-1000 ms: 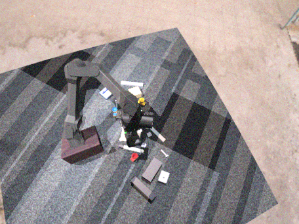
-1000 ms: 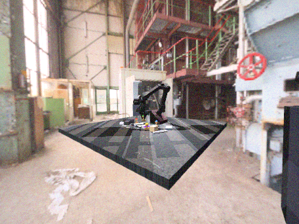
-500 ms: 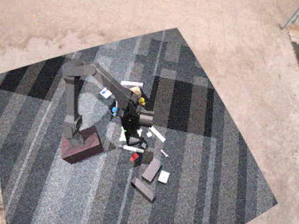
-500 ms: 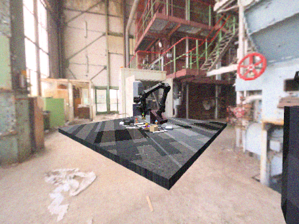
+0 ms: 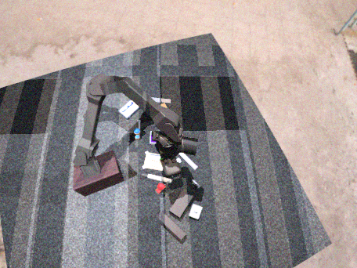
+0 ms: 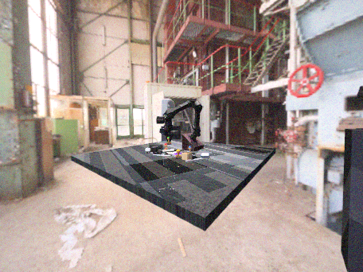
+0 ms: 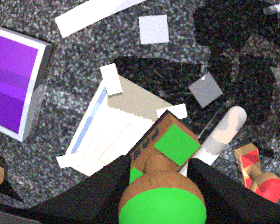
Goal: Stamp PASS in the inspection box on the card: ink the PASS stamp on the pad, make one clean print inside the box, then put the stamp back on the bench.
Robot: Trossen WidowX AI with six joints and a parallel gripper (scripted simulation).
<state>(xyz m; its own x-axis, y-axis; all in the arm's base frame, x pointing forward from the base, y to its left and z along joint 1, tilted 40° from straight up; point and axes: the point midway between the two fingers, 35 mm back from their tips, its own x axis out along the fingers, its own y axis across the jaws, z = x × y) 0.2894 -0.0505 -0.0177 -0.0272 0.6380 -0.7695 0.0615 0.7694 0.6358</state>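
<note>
The card lies 10 cm below my gripper tip, 3 cm to the left of it and 3 cm behind it. From my gripper tip the other things lie so: white marker: 9 cm below, 7 cm behind, 3 cm to the right; green-knobbed stamp: right at my gripper tip; red stamp: 9 cm to the right, 8 cm below, 6 cm behind.
</note>
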